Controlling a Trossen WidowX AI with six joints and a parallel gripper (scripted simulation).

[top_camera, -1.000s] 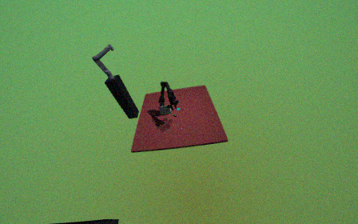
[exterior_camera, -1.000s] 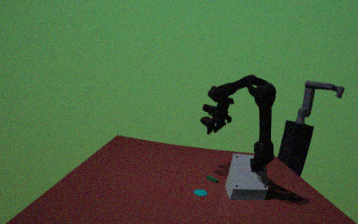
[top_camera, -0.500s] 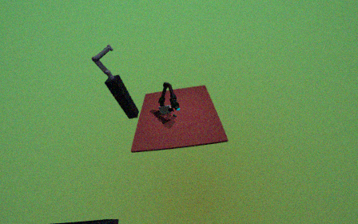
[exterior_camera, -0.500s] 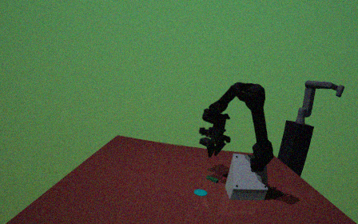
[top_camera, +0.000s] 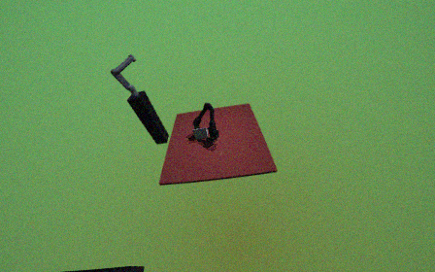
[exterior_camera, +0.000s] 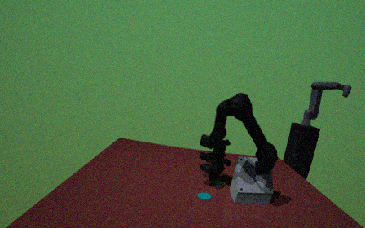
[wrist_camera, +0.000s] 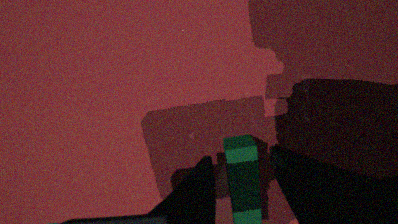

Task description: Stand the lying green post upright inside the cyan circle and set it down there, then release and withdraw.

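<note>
My gripper tip is 6 cm short of the cyan circle, 15 cm to the right of it and 1 cm above it. Round my gripper tip: green post (2 cm behind, 2 cm to the left).
</note>
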